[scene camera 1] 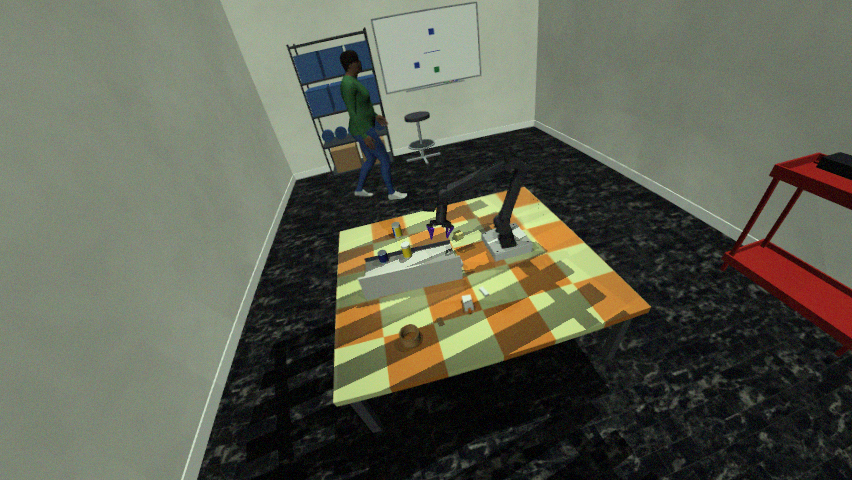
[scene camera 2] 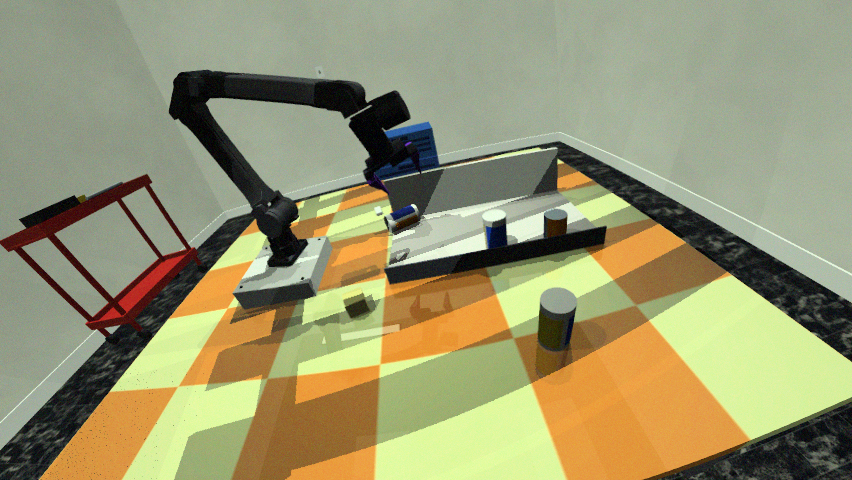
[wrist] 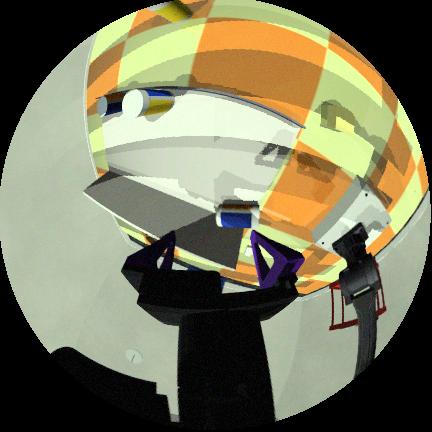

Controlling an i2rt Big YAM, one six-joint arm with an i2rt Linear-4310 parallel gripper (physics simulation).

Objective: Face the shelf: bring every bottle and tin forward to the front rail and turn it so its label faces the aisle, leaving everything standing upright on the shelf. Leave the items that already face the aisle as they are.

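Frame: origin at the arm's base, x ahead, y down, z left, level; centimetres.
Where they show: gripper, between the fingertips: [scene camera 1: 439,238] [scene camera 2: 404,183] [wrist: 212,234]; arm's base, origin of its link: [scene camera 1: 506,241] [scene camera 2: 289,254] [wrist: 349,238].
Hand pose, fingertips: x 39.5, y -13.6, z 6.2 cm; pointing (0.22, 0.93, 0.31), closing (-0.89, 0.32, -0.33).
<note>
Things, the pixels of their top centre, and the offset from my fingertips. "spot": a spot on its surface instead.
- orange tin, centre of its top: [wrist: 236,224] [scene camera 2: 399,210] dx -5.8, dy +11.4, dz +8.1 cm
- white shelf, a spot on its surface: [wrist: 200,122] spot: dx +11.2, dy +17.2, dz -6.9 cm
- taller white-capped tin, centre of its top: [wrist: 131,103] [scene camera 2: 493,215] [scene camera 1: 404,244] dx +21.2, dy +7.6, dz -9.2 cm
- dark front rail, centre of its top: [scene camera 2: 497,247] [scene camera 1: 407,249] dx +21.3, dy +14.4, dz -12.5 cm
- short tin, centre of its top: [scene camera 2: 555,214] [wrist: 101,105] [scene camera 1: 381,252] dx +36.0, dy +10.2, dz -7.5 cm
- yellow tin, centre of its top: [scene camera 2: 558,299] [scene camera 1: 395,224] dx +29.0, dy +9.5, dz -35.3 cm
- yellow block, centre of its top: [wrist: 345,120] [scene camera 2: 352,296] [scene camera 1: 458,232] dx -12.1, dy +15.6, dz -24.0 cm
- brown bowl, centre of its top: [scene camera 1: 408,332] dx +18.9, dy +14.4, dz +49.0 cm
- white box, centre of its top: [scene camera 1: 467,302] dx -10.4, dy +16.6, dz +33.6 cm
My gripper [scene camera 1: 440,236] [scene camera 2: 404,182] [wrist: 212,234] is open and empty, above the shelf's near-arm end. Below it a blue, white and orange tin [scene camera 2: 403,218] [wrist: 236,219] lies on its side at that end of the white shelf [scene camera 2: 447,232] [wrist: 200,122], by the back panel [scene camera 1: 411,278]. A taller white-capped tin [scene camera 1: 406,250] [scene camera 2: 494,233] [wrist: 159,104] stands at the dark front rail [scene camera 2: 500,254], blue towards scene camera 2, yellow behind. A short tin [scene camera 1: 382,256] [scene camera 2: 555,225] stands farther along the rail, orange-brown in front. Another yellow tin [scene camera 1: 396,230] [scene camera 2: 556,321] stands upright on the table before the shelf.
A yellow block [scene camera 1: 457,235] [scene camera 2: 357,302] lies near the arm's base [scene camera 2: 286,277]. A brown bowl [scene camera 1: 410,336] and a white box [scene camera 1: 468,302] are behind the shelf. A blue slatted object [scene camera 2: 426,146] rises beyond it. A person [scene camera 1: 357,101] stands beyond the table.
</note>
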